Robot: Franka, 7 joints.
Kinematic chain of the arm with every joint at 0, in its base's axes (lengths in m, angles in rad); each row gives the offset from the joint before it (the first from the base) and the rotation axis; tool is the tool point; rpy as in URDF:
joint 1: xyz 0 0 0.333 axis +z
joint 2: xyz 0 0 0 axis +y
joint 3: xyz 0 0 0.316 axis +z
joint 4: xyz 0.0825 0 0 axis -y
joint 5: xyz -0.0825 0 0.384 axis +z
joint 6: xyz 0 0 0 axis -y
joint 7: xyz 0.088 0 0 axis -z
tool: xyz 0 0 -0.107 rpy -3.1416 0 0
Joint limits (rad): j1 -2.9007..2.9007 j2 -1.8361..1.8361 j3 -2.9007..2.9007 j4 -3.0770..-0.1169 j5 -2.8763..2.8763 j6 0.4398..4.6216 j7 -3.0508..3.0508
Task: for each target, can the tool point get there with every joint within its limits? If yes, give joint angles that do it. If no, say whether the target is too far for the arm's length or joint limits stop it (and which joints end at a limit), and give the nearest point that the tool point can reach.
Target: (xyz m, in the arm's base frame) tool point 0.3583 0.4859 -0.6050
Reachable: no: too far | nearest point 0.2885 0.3913 -0.3205 | short by 0.308 m
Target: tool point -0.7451 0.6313 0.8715
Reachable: no: too far | nearest point -0.5732 0.4856 0.7472 | short by 0.257 m
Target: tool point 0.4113 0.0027 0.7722
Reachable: yes | joints 1.1471 1.4477 -2.2149 -1.9032 -1.4103 1.5521 1.7301
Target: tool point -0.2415 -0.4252 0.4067
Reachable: yes | joints -0.2522 -1.2527 -1.5427 -2.5242 -0.1223 4.1562 1.0814
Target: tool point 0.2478 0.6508 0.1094
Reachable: yes | joints 1.2561 1.2799 0.1167 -1.3130 0.6347 4.0053 -0.0873
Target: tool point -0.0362 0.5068 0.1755
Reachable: yes | joints 0.5362 1.2960 1.3703 -1.9627 2.0165 3.7041 -1.7140
